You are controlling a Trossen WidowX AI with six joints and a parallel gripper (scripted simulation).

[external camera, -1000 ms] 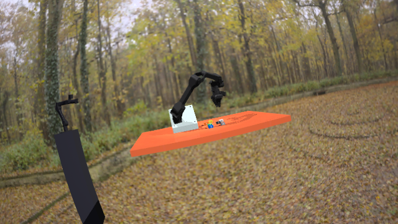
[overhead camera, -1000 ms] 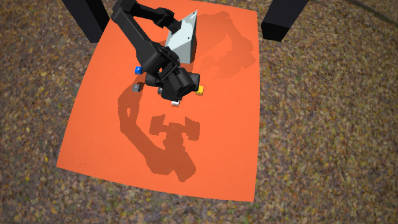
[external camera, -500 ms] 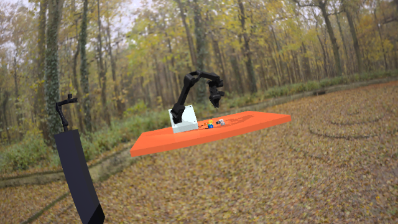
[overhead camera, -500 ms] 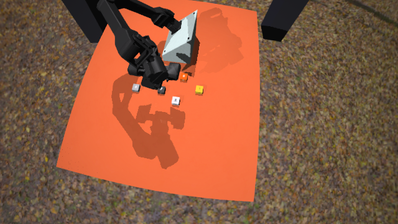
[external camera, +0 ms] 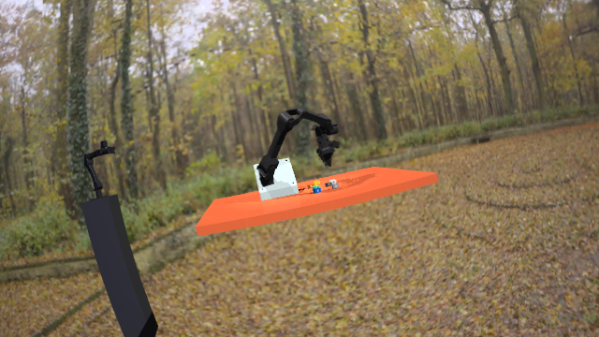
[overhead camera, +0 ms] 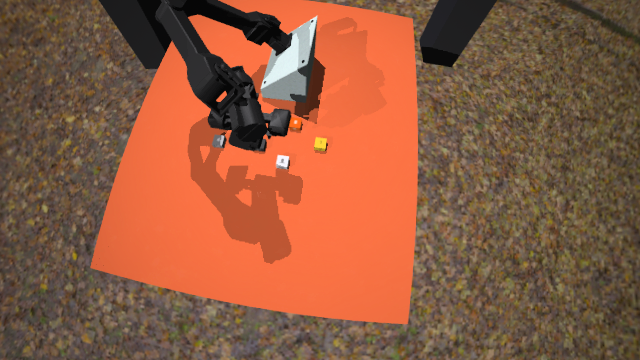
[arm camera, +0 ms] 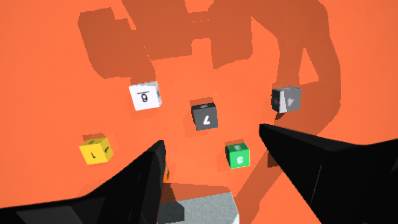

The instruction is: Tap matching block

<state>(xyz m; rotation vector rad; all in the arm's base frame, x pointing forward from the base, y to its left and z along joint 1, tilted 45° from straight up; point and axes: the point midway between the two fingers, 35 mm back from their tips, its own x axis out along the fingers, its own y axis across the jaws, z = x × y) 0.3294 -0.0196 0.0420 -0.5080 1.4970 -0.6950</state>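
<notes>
My gripper tip is 9 cm above the black block and 2 cm past it. Also, from my gripper tip: white block 9 cm below, 7 cm to the left, 3 cm ahead; green block 10 cm behind, 9 cm below, 4 cm to the right; grey block 12 cm to the right, 9 cm below, 2 cm behind.
</notes>
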